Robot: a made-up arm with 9 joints. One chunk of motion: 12 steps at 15 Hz.
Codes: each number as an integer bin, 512 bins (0 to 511) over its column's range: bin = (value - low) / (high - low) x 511, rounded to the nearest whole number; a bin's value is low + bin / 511 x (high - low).
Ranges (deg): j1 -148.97..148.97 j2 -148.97..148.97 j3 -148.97..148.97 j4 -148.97..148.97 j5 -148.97..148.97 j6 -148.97..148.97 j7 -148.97..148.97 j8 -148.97..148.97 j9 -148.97..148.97
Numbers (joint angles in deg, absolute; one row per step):
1: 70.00 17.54 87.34 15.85 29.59 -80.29 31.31 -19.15 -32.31
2: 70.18 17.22 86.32 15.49 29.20 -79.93 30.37 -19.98 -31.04
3: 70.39 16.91 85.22 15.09 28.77 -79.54 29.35 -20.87 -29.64
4: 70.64 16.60 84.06 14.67 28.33 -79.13 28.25 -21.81 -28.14
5: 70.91 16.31 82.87 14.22 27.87 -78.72 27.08 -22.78 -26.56
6: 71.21 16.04 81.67 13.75 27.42 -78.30 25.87 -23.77 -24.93
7: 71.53 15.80 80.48 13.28 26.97 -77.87 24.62 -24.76 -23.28
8: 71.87 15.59 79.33 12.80 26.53 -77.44 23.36 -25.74 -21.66
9: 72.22 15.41 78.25 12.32 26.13 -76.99 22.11 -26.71 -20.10
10: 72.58 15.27 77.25 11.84 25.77 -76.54 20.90 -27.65 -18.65
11: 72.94 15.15 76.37 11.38 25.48 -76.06 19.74 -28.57 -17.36
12: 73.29 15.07 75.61 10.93 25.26 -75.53 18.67 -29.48 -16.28
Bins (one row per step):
1: 376 286 405 283 306 118 309 223 200
2: 376 285 404 282 306 118 308 221 202
3: 376 285 402 281 305 119 306 220 205
4: 377 284 400 281 304 120 304 218 207
5: 377 283 398 280 303 120 302 216 210
6: 378 283 396 279 303 121 300 215 213
7: 378 283 394 278 302 122 298 213 216
8: 379 282 392 277 301 123 296 211 218
9: 379 282 390 277 300 123 293 210 221
10: 380 282 388 276 300 124 291 208 224
11: 381 281 386 275 299 125 289 206 226
12: 381 281 385 274 299 126 288 205 228

